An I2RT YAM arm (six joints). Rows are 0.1 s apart.
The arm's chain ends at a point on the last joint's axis. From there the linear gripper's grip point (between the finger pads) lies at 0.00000 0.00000 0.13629 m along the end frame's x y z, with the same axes.
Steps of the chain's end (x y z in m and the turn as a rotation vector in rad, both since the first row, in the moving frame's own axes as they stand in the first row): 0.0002, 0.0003, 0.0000, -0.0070, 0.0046, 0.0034; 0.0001, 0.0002, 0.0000, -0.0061, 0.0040, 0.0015; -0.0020, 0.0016, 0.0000, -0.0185, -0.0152, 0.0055; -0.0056, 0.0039, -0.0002, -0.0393, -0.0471, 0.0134; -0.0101, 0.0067, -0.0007, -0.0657, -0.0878, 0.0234; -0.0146, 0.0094, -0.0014, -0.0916, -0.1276, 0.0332
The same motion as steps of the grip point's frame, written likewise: 0.0008, 0.0013, 0.0000, -0.0070, 0.0046, 0.0034; 0.0006, 0.0010, 0.0000, -0.0061, 0.0040, 0.0015; -0.0041, 0.0041, 0.0000, -0.0185, -0.0152, 0.0055; -0.0121, 0.0092, -0.0005, -0.0393, -0.0471, 0.0134; -0.0221, 0.0155, -0.0015, -0.0657, -0.0878, 0.0234; -0.0321, 0.0215, -0.0031, -0.0916, -0.1276, 0.0332
